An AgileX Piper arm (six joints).
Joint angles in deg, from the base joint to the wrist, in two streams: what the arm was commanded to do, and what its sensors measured. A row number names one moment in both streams.
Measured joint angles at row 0: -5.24 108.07 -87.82 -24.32 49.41 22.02
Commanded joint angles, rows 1 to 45: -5.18 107.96 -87.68 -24.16 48.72 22.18; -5.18 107.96 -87.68 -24.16 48.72 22.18; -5.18 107.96 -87.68 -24.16 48.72 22.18; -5.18 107.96 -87.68 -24.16 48.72 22.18; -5.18 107.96 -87.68 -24.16 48.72 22.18; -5.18 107.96 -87.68 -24.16 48.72 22.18; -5.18 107.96 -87.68 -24.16 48.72 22.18; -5.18 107.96 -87.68 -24.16 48.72 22.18; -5.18 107.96 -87.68 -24.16 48.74 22.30; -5.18 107.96 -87.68 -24.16 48.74 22.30; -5.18 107.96 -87.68 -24.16 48.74 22.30; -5.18 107.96 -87.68 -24.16 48.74 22.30; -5.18 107.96 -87.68 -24.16 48.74 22.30; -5.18 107.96 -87.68 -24.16 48.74 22.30; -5.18 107.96 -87.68 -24.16 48.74 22.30; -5.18 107.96 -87.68 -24.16 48.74 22.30; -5.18 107.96 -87.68 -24.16 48.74 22.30; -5.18 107.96 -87.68 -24.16 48.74 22.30; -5.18 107.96 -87.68 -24.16 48.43 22.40; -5.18 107.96 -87.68 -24.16 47.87 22.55; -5.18 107.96 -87.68 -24.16 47.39 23.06; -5.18 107.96 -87.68 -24.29 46.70 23.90; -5.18 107.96 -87.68 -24.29 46.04 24.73; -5.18 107.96 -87.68 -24.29 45.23 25.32; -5.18 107.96 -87.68 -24.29 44.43 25.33; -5.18 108.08 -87.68 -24.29 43.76 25.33; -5.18 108.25 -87.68 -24.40 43.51 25.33; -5.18 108.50 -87.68 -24.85 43.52 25.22; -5.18 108.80 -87.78 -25.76 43.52 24.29; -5.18 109.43 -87.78 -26.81 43.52 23.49; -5.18 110.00 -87.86 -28.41 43.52 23.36; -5.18 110.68 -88.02 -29.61 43.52 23.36; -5.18 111.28 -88.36 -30.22 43.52 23.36; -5.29 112.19 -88.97 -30.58 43.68 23.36; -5.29 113.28 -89.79 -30.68 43.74 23.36; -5.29 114.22 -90.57 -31.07 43.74 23.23; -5.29 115.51 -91.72 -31.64 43.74 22.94; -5.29 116.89 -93.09 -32.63 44.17 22.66; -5.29 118.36 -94.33 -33.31 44.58 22.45; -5.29 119.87 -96.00 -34.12 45.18 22.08; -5.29 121.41 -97.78 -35.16 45.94 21.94; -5.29 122.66 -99.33 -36.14 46.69 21.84; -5.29 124.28 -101.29 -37.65 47.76 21.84; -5.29 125.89 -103.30 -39.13 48.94 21.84; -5.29 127.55 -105.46 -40.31 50.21 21.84
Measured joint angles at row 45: -5.24 122.77 -99.20 -35.37 46.70 22.50
